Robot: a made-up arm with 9 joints.
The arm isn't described. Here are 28 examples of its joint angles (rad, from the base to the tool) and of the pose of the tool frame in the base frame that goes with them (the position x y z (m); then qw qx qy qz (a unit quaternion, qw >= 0)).
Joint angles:
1: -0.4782 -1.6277 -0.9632 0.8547 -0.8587 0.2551 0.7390 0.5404 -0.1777
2: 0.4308 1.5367 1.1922 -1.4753 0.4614 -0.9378 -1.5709 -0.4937 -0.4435
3: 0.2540 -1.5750 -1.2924 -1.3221 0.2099 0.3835 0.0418 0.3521 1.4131
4: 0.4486 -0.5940 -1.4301 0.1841 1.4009 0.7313 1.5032 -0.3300 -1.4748
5: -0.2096 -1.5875 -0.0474 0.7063 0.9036 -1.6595 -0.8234 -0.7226 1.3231
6: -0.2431 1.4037 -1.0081 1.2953 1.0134 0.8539 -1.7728 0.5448 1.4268
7: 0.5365 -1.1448 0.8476 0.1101 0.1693 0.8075 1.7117 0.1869 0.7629
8: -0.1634 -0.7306 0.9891 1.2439 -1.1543 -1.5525 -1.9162 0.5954 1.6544
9: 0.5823 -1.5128 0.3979 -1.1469 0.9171 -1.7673 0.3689 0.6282 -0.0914
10: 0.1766 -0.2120 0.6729 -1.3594 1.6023 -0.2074 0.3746 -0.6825 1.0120
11: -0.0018 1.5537 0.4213 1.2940 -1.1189 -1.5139 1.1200 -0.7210 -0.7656
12: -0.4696 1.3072 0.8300 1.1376 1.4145 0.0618 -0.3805 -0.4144 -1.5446
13: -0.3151 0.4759 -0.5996 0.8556 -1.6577 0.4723 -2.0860 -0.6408 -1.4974
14: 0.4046 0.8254 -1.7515 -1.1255 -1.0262 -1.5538 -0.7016 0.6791 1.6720
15: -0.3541 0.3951 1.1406 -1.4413 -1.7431 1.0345 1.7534 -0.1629 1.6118
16: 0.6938 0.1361 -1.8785 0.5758 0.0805 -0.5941 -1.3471 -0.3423 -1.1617
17: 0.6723 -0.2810 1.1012 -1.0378 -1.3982 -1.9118 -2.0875 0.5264 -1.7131
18: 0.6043 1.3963 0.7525 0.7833 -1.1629 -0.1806 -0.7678 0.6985 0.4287
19: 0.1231 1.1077 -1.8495 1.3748 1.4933 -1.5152 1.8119 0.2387 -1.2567
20: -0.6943 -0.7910 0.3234 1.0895 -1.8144 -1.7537 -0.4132 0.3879 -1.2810
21: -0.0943 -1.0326 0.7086 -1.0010 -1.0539 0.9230 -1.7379 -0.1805 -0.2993
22: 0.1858 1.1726 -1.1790 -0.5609 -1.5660 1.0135 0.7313 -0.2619 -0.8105
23: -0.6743 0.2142 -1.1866 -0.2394 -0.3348 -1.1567 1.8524 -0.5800 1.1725
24: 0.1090 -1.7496 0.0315 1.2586 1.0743 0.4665 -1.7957 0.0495 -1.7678
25: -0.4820 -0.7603 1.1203 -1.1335 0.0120 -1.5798 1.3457 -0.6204 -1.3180
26: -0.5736 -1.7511 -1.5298 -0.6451 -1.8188 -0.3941 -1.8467 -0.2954 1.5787
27: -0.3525 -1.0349 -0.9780 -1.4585 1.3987 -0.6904 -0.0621 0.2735 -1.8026
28: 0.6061 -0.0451 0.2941 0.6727 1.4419 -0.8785 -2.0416 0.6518 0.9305
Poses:
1: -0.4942 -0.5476 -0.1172 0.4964 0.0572 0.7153 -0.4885
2: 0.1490 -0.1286 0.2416 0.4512 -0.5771 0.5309 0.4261
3: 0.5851 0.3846 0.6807 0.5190 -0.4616 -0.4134 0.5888
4: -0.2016 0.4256 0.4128 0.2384 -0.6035 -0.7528 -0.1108
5: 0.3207 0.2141 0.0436 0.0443 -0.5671 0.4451 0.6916
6: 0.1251 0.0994 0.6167 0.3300 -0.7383 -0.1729 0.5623
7: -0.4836 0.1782 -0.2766 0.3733 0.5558 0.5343 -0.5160
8: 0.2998 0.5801 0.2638 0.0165 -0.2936 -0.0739 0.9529
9: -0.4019 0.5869 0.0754 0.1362 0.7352 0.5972 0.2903
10: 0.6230 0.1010 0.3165 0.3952 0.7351 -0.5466 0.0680
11: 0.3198 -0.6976 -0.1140 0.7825 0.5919 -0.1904 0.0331
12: 0.0346 -0.0038 -0.1213 0.1068 -0.3122 -0.6602 -0.6748
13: -0.3136 0.1237 -0.0798 0.4826 -0.1837 0.3299 -0.7903
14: 0.4631 0.0301 0.7582 0.2248 0.5079 -0.7395 0.3804
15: 0.6789 -0.4611 -0.0419 0.0325 -0.8636 0.4635 0.1958
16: -0.2267 -0.0692 0.1839 0.9129 -0.1331 -0.2298 -0.3101
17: -0.2402 0.0819 0.4034 0.3491 -0.6697 0.4987 -0.4253
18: -0.7662 -0.3638 0.5852 0.4597 -0.5813 -0.6550 -0.1476
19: 0.3330 -0.0875 -0.3052 0.1170 0.7837 -0.1663 -0.5869
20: 0.2617 0.4070 0.1437 0.6079 -0.1000 0.4411 0.6526
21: 0.0855 -0.2644 0.1461 0.5701 0.2786 0.5281 0.5643
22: 0.5689 -0.3137 -0.2824 0.4955 0.8181 -0.2909 0.0246
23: -0.1425 0.6552 0.0183 0.2493 0.5570 0.1735 0.7730
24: 0.1088 0.3098 0.1195 0.0411 0.2512 -0.6283 0.7351
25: 0.2709 0.4235 0.0927 0.5763 -0.6891 0.0244 0.4387
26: 0.4329 0.1809 0.3157 0.1096 0.1620 -0.4687 0.8615
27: -0.1887 0.0992 0.3033 0.5724 -0.2724 -0.7676 0.0947
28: 0.3166 -0.1514 0.2561 0.6111 -0.1374 0.2307 0.7446
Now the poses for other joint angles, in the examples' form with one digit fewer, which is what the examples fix.
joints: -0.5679 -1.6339 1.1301 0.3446 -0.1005 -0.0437 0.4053 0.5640 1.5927
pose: -0.647 0.177 -0.418 0.573 0.269 0.451 -0.630
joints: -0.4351 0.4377 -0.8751 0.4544 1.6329 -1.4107 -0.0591 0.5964 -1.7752
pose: 0.005 -0.307 -0.254 0.356 0.796 -0.098 -0.480
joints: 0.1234 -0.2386 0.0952 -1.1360 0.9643 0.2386 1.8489 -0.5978 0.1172
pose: 0.303 0.340 -0.219 0.502 0.760 0.323 0.258
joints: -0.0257 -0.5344 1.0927 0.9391 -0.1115 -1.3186 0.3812 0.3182 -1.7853
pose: 0.358 -0.166 0.167 0.905 0.178 0.307 -0.233
